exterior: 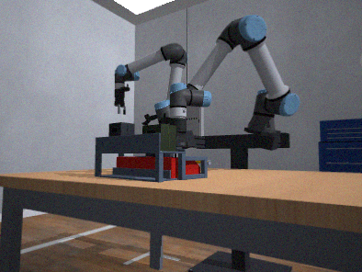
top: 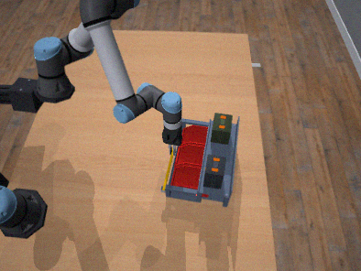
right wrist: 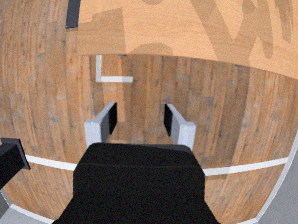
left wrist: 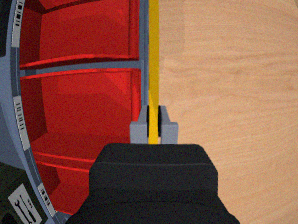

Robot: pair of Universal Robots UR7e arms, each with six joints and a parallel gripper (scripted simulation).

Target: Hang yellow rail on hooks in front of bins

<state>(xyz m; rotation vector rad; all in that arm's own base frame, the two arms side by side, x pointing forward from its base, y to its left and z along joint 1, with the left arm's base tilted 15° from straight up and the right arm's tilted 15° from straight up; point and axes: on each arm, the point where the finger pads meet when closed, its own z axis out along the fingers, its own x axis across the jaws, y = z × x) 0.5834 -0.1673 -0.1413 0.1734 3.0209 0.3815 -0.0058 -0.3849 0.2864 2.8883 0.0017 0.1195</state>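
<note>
The yellow rail is 20 mm below my left hand. Round my left hand: dark box: 170 mm ahead, 160 mm to the right, 80 mm above; then grey-blue shelf: 130 mm ahead, 30 mm to the right, 10 mm below; then green box: 220 mm ahead, 70 mm to the left, 70 mm above.
</note>
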